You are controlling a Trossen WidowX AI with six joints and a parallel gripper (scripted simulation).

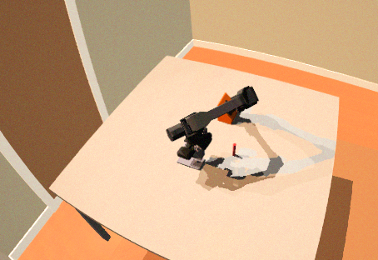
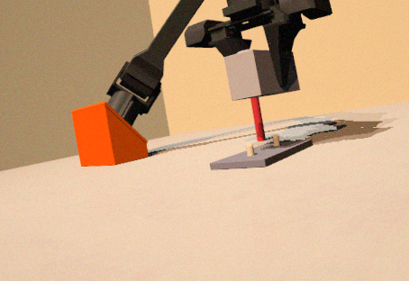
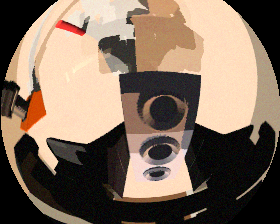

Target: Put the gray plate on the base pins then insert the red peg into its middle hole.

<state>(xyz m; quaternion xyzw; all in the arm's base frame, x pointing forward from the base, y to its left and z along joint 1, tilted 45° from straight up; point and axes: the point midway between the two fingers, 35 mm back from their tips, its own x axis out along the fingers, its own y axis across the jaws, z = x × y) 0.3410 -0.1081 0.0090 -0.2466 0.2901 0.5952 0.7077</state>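
Right now my gripper tip is 7 cm above the gray base, 2 cm to the left of it and 1 cm past it. From my gripper tip the other things lie so: red peg 17 cm to the left, 10 cm behind, 4 cm below; gray plate 3 cm above.
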